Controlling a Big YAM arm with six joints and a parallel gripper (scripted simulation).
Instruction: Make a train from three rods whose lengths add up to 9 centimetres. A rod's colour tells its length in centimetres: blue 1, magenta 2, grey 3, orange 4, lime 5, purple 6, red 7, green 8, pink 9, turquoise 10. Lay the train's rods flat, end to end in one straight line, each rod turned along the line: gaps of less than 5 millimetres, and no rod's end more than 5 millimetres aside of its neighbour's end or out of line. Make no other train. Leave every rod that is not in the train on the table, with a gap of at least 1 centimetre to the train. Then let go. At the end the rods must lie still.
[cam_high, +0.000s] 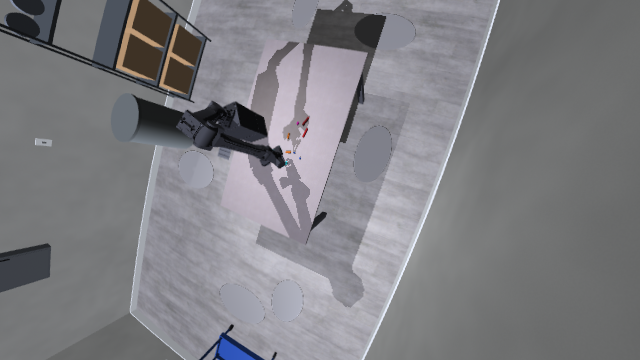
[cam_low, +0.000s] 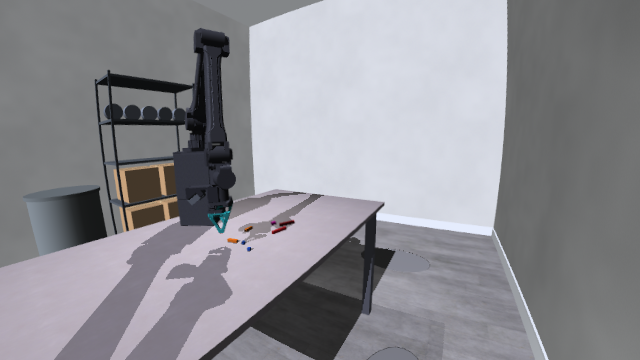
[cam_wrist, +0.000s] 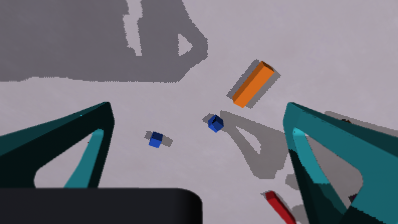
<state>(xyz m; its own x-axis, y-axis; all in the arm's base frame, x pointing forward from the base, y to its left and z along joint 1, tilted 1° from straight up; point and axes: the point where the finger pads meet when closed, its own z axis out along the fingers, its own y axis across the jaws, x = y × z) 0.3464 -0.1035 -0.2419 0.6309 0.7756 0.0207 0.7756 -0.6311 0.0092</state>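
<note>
The magenta rod is 270 mm to the left of my hand, 80 mm below it and 40 mm behind it.
</note>
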